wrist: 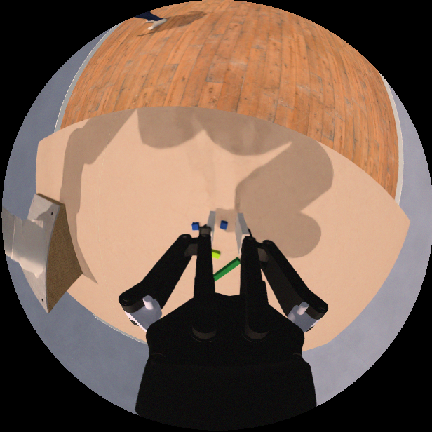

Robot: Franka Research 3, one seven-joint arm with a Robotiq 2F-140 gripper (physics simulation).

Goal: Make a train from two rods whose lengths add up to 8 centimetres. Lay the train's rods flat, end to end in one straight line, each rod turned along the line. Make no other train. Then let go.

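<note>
My gripper (225,220) is partly closed, with a gap between its two pale finger pads. A small blue rod (223,225) shows in that gap, nearer the left pad, with space visible on both sides. I cannot tell how high the fingertips are above the table. A second small blue rod (195,226) lies just outside the left finger. A yellow-green rod (216,254) is partly hidden behind the left finger. A longer dark green rod (226,269) lies slanted between the finger linkages, nearer the gripper's body, its ends close to or behind them.
The pale table (130,200) spreads around the gripper, with broad shadows at its far side and to the right. A tilted board with a brown face (64,255) and a pale robot part (22,240) stand at the left. A wooden floor (225,65) lies beyond the table.
</note>
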